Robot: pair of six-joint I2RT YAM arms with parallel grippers.
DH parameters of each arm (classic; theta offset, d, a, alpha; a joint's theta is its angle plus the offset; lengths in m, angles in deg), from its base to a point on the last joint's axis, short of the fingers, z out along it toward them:
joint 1: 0 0.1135 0.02 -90
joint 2: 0 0 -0.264 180
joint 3: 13.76 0 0.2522 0
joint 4: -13.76 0 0.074 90
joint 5: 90 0 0 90
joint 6: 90 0.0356 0 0
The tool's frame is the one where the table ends.
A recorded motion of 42 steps. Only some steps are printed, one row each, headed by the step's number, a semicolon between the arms.
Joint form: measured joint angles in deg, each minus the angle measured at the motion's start. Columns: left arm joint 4, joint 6, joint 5, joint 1, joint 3, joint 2; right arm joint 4, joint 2, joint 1, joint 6, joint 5, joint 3.
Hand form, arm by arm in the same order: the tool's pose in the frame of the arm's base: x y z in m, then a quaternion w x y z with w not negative. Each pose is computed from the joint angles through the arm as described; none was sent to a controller.
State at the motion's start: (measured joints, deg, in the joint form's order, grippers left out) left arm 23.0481 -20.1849 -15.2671 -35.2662 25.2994 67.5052; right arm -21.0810 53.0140 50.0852 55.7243 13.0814 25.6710
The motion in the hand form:
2: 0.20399 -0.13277 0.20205 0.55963 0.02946 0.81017 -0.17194; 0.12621 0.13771 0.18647 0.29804 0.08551 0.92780 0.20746
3: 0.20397 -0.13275 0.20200 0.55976 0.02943 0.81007 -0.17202; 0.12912 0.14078 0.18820 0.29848 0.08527 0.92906 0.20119
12: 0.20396 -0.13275 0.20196 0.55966 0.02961 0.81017 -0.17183; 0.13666 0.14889 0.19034 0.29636 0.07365 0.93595 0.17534
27: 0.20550 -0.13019 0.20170 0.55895 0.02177 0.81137 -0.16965; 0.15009 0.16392 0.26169 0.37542 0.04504 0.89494 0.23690
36: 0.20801 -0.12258 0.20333 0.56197 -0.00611 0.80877 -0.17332; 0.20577 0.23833 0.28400 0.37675 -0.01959 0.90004 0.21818
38: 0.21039 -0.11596 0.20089 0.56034 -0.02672 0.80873 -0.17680; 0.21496 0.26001 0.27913 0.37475 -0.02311 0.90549 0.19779
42: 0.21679 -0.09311 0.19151 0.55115 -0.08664 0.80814 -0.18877; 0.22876 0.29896 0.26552 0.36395 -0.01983 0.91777 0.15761
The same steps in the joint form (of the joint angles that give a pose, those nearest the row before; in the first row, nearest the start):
2: 0.11 0.00 0.00 0.00 0.02 0.00; 0.04 2.78 0.00 -0.22 0.63 1.88
3: 0.15 0.00 0.00 0.00 0.00 0.00; -0.22 4.17 0.00 -0.35 1.07 2.99
12: 0.13 0.02 0.00 0.00 0.00 0.00; -1.55 8.22 0.02 -1.86 2.16 5.94
27: -0.09 -0.42 -0.02 0.70 0.02 0.00; -1.79 6.53 0.02 -7.67 3.28 17.60
36: 0.00 -2.45 0.05 2.54 -0.24 -0.76; -0.48 28.37 0.81 -14.45 2.14 37.22
38: 0.59 -4.09 0.65 4.26 -0.85 -0.77; -1.55 34.01 2.14 -14.18 4.33 41.79
42: 2.36 -8.81 3.74 10.29 -2.97 -0.63; -5.44 44.24 4.46 -12.04 8.20 50.75

